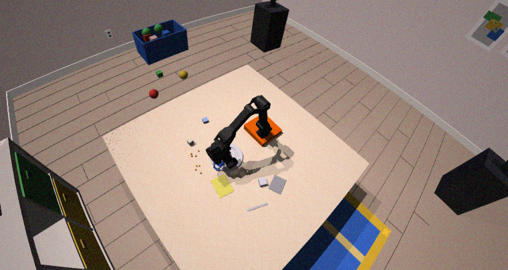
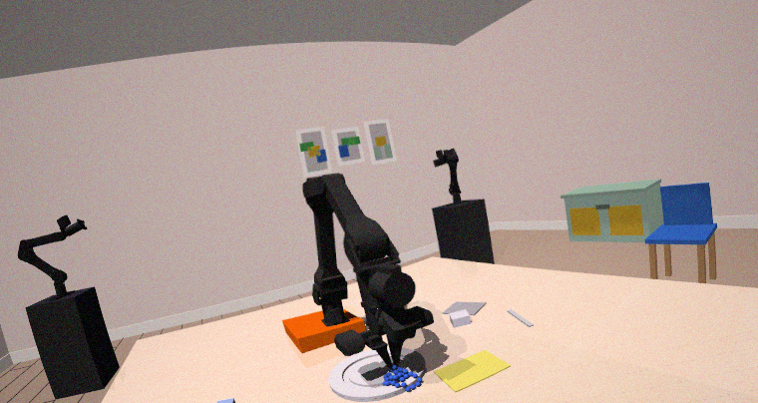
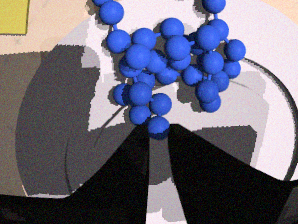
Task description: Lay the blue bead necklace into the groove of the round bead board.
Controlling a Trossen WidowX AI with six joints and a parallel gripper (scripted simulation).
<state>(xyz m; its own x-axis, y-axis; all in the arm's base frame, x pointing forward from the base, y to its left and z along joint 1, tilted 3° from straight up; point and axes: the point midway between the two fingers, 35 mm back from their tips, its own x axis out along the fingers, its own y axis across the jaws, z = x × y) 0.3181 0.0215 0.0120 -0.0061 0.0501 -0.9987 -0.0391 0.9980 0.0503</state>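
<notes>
Right now the round bead board is 4 cm behind my gripper tip, 2 cm to the right of it and 1 cm below it. Also, from my gripper tip: yellow sheet (12 cm to the left, 9 cm ahead, 2 cm below); then small grey block (24 cm to the left, 11 cm behind, 1 cm below); then pale cube (23 cm to the right, 10 cm ahead, 1 cm below).
</notes>
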